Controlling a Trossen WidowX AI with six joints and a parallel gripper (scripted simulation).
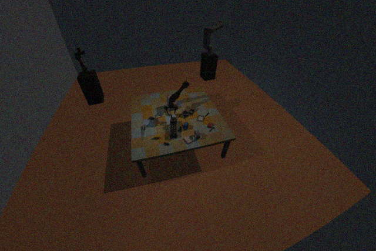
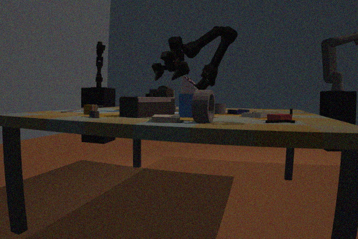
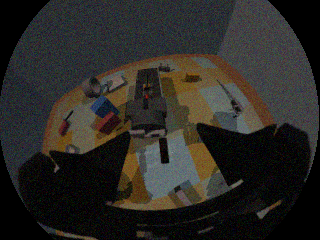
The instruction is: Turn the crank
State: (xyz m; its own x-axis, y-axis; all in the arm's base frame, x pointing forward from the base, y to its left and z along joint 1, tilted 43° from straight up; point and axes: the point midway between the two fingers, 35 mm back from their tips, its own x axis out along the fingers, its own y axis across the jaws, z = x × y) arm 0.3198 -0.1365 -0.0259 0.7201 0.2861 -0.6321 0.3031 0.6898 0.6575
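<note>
Right now the dark crank handle is 20 mm behind my gripper tip, 10 mm to the left of it and 70 mm below it. Also, from my gripper tip: blue block (170 mm ahead, 140 mm to the left, 110 mm below); then red pointer (120 mm ahead, 10 mm to the right, 70 mm below); then yellow block (210 mm ahead, 260 mm to the right, 140 mm below).
</note>
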